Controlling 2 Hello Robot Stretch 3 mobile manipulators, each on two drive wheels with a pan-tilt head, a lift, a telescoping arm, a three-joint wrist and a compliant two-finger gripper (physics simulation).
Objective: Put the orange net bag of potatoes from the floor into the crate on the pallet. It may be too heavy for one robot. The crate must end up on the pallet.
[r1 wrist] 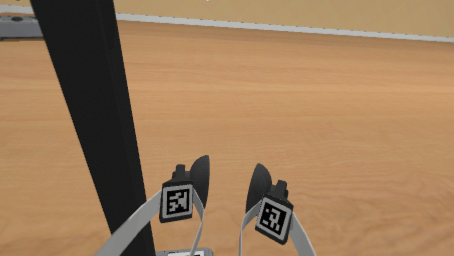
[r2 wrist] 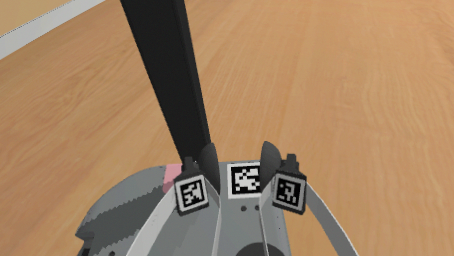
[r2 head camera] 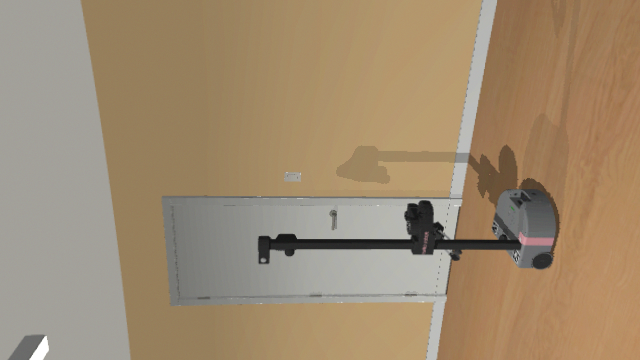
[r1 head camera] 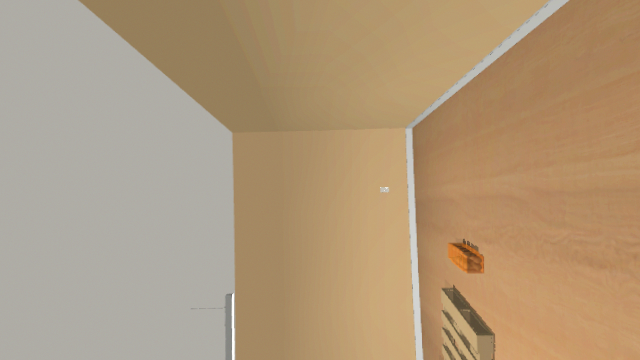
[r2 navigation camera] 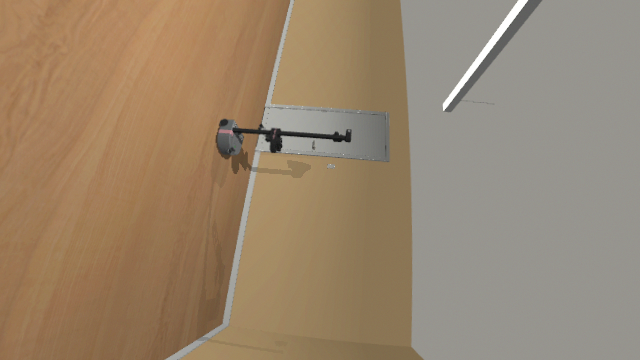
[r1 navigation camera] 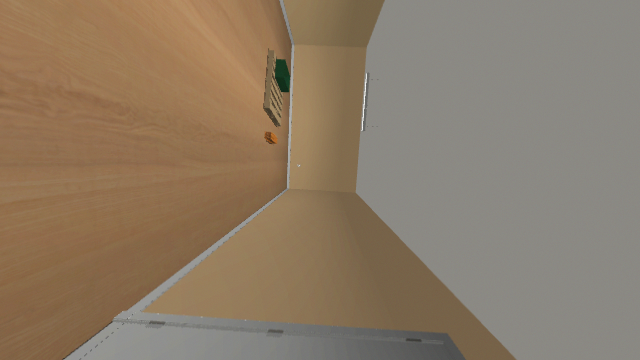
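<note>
The orange net bag [r1 head camera: 466, 258] [r1 navigation camera: 270, 137] lies on the floor beside the near end of the wooden pallet [r1 head camera: 485, 345] [r1 navigation camera: 268, 100]. The dark green crate [r1 navigation camera: 283, 75] stands on the pallet's far part in the r1 navigation view; its inside cannot be made out. The r1 gripper [r1 wrist: 229, 182] is open above the floor, its two fingertips apart with bare wood between them, far from the bag. The r2 gripper [r2 wrist: 239, 155] is open over its own grey base [r2 wrist: 200, 225]. Bag, pallet and crate do not show in the r2 views.
Robot r1 [r2 head camera: 537, 220] [r2 navigation camera: 227, 140] stands in front of a grey door [r2 head camera: 370, 270] [r2 navigation camera: 367, 135] by the wall. Another door [r1 navigation camera: 300, 345] is near in the r1 navigation view. Part of a grey base [r1 wrist: 20, 27] shows at the upper left of the r1 wrist view.
</note>
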